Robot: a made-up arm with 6 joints. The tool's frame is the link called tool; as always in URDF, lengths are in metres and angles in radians. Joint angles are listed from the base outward. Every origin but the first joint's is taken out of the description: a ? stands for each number. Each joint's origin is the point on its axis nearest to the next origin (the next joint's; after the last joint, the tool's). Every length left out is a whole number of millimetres.
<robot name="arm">
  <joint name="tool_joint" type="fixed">
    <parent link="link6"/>
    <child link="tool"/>
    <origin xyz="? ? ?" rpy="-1.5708 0 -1.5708"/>
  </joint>
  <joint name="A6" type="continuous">
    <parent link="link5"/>
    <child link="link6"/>
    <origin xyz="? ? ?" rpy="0 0 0"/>
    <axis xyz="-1 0 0"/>
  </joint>
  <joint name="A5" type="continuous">
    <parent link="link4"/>
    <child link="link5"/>
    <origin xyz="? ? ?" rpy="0 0 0"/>
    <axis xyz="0 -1 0"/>
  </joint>
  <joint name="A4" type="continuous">
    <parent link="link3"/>
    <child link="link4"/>
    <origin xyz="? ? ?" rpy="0 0 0"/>
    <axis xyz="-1 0 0"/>
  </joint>
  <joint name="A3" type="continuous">
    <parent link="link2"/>
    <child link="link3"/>
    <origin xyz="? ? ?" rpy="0 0 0"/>
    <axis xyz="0 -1 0"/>
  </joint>
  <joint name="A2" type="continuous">
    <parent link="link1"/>
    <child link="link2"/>
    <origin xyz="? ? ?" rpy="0 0 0"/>
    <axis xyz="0 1 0"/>
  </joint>
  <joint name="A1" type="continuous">
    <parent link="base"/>
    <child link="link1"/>
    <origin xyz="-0.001 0.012 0.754" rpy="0 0 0"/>
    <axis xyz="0 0 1"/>
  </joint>
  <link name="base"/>
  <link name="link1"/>
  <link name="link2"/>
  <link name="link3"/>
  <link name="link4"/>
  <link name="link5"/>
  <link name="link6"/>
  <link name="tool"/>
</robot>
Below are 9 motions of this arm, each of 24 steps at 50 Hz.
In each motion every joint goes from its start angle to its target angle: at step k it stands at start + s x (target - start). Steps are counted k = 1, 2, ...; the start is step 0. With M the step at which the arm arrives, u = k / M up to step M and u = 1 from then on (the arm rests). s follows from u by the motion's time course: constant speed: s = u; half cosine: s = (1 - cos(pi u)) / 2; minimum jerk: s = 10 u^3 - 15 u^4 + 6 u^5.
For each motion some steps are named. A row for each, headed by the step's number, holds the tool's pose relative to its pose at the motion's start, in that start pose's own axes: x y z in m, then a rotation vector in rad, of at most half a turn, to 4 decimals.
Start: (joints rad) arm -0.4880 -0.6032 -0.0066 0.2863 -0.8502 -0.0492
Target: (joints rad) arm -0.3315 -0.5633 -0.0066 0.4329 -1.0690 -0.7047
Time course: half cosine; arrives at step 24
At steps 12, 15, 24:
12: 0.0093 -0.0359 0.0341 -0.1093 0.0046 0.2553
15: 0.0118 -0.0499 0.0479 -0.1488 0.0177 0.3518
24: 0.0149 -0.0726 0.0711 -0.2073 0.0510 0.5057

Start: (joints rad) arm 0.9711 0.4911 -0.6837 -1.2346 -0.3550 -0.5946
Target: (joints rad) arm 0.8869 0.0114 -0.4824 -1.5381 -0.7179 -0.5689
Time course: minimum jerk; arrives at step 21
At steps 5, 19, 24:
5: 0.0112 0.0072 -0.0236 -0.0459 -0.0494 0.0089
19: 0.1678 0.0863 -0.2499 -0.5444 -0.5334 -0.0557
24: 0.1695 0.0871 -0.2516 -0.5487 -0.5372 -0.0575

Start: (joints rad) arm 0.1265 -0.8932 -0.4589 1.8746 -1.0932 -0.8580
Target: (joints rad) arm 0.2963 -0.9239 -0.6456 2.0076 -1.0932 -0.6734
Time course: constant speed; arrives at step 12
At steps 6, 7, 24:
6: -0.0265 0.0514 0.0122 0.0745 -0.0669 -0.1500
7: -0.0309 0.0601 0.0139 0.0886 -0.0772 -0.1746
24: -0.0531 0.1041 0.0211 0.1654 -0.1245 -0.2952

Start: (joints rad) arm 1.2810 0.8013 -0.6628 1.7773 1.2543 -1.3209
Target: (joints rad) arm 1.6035 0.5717 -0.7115 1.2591 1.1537 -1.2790
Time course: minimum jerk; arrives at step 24
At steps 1, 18, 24:
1: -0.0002 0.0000 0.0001 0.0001 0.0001 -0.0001
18: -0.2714 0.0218 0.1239 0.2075 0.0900 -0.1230
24: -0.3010 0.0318 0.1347 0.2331 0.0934 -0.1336

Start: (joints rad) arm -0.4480 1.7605 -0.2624 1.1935 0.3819 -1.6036
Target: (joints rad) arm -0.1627 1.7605 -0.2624 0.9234 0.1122 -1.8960
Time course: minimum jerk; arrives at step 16
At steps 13, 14, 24:
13: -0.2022 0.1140 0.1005 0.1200 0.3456 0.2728
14: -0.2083 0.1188 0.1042 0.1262 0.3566 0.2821
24: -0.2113 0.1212 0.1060 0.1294 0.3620 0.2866

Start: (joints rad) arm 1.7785 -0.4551 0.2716 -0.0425 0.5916 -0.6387
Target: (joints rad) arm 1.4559 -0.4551 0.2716 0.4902 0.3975 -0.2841
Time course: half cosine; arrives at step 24
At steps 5, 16, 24:
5: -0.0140 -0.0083 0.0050 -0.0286 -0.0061 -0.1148
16: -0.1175 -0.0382 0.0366 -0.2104 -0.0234 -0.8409
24: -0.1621 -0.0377 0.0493 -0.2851 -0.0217 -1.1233

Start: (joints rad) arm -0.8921 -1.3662 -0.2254 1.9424 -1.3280 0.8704
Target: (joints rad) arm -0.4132 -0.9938 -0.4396 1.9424 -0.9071 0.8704
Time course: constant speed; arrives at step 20
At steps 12, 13, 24:
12: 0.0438 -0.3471 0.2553 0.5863 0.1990 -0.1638
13: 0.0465 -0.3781 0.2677 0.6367 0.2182 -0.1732
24: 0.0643 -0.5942 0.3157 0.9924 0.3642 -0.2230

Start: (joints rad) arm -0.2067 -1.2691 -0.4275 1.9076 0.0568 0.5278
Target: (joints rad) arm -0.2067 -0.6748 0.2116 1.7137 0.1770 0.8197
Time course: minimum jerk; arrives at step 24
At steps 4, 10, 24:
4: 0.0052 0.0104 0.0207 0.0023 0.0035 -0.0036
10: 0.0373 0.0865 0.2102 0.0201 0.0370 -0.0353
24: 0.0229 0.1529 0.6288 0.0441 0.1195 -0.1040

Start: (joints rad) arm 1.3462 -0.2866 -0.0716 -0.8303 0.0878 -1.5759
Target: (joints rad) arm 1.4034 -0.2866 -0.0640 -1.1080 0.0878 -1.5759
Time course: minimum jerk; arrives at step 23
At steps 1, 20, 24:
1: 0.0001 0.0000 0.0000 0.0000 0.0000 0.0002
20: 0.0657 0.0064 0.0026 -0.0121 0.0411 0.2870
24: 0.0669 0.0067 0.0026 -0.0122 0.0419 0.2923

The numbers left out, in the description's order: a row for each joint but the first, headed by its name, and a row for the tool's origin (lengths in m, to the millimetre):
tool: 0 0.03 -0.021
A6: -0.018 0 0.029
A5: 0 -0.243 -0.029
A4: 0.451 0 0.023
A3: -0.001 0 1.112
A2: -0.011 -0.009 0

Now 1 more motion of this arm.
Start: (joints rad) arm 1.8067 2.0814 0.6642 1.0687 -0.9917 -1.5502
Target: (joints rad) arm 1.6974 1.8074 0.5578 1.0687 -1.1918 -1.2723
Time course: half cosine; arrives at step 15
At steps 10, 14, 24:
10: 0.2067 -0.1923 -0.0999 -0.0258 0.1023 -0.0656
14: 0.2828 -0.2450 -0.1283 -0.0423 0.1347 -0.0861
24: 0.2864 -0.2472 -0.1296 -0.0432 0.1362 -0.0870

